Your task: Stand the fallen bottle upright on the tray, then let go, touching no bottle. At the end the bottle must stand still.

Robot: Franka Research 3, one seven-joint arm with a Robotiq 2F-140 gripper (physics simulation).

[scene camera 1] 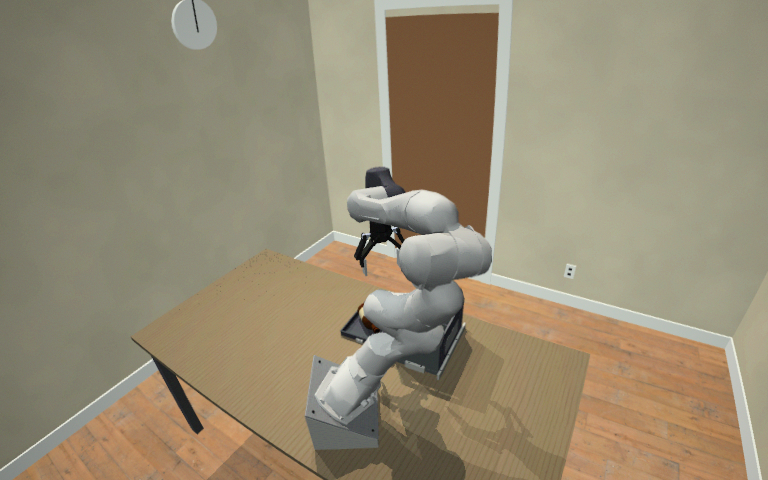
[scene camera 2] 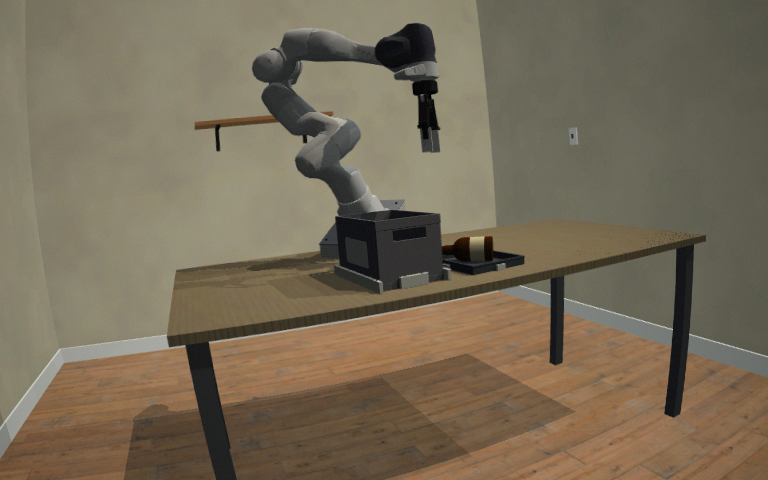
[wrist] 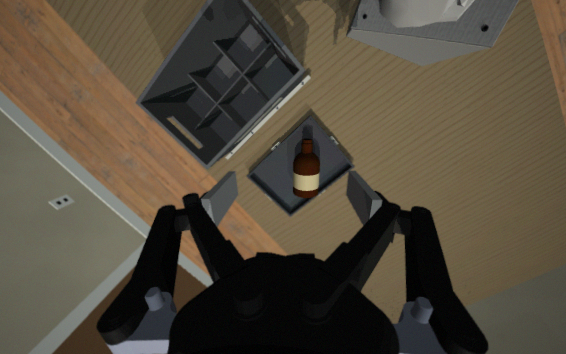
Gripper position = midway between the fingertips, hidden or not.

Note:
I see my gripper (scene camera 2: 431, 152) and a brown bottle (scene camera 2: 466, 249).
The brown bottle is seen too in the wrist view (wrist: 306, 167). My gripper is seen too in scene camera 1 (scene camera 1: 382, 269) and in the wrist view (wrist: 291, 183).

